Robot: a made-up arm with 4 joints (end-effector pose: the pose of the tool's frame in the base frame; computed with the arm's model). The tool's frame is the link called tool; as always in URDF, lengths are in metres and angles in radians. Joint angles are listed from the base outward.
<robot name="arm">
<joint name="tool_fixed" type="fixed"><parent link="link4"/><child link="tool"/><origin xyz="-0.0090 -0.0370 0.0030" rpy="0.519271 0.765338 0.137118"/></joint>
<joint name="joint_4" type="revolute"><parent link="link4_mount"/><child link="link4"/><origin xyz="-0.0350 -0.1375 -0.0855" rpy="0.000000 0.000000 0.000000"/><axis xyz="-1 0 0"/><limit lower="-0.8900" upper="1.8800"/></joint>
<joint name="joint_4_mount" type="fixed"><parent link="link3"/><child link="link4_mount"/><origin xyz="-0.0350 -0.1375 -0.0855" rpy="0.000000 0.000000 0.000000"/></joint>
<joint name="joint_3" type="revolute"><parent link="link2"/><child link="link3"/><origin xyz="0.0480 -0.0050 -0.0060" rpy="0.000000 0.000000 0.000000"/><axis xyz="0 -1 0"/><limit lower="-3.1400" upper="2.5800"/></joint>
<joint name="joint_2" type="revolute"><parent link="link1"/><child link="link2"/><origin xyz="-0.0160 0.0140 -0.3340" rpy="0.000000 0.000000 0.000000"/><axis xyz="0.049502 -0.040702 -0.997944"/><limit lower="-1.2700" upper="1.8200"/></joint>
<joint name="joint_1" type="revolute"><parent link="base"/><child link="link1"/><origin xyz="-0.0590 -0.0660 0.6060" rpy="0.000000 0.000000 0.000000"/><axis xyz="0 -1 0"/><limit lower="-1.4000" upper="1.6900"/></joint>
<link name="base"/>
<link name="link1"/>
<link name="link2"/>
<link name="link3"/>
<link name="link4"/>
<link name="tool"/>
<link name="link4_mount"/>
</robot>
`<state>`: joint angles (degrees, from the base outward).
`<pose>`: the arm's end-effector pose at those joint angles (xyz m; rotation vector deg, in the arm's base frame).
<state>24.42 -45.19 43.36 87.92</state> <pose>0.3589 -0.1974 0.2592 -33.72 -44.97 -17.24</pose>
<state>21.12 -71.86 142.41 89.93</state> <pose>0.3327 0.0475 0.4455 62.72 -78.94 -8.14</pose>
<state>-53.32 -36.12 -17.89 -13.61</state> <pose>-0.3783 -0.3614 0.2405 29.47 125.24 17.07</pose>
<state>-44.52 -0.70 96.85 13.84</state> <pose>-0.1941 -0.3646 0.1787 15.13 -8.42 -2.50</pose>
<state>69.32 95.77 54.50 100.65</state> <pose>0.3182 -0.1363 0.1637 45.26 9.96 -151.19</pose>
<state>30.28 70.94 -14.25 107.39</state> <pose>-0.0612 -0.0781 0.0574 -21.74 61.16 -89.29</pose>
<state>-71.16 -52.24 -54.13 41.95</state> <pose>-0.3378 -0.3314 0.3477 -47.55 134.68 73.30</pose>
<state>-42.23 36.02 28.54 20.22</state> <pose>-0.5237 -0.3330 0.3189 -2.46 49.77 -48.90</pose>
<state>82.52 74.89 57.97 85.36</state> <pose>0.4041 -0.2382 0.3001 57.41 -36.04 -128.71</pose>
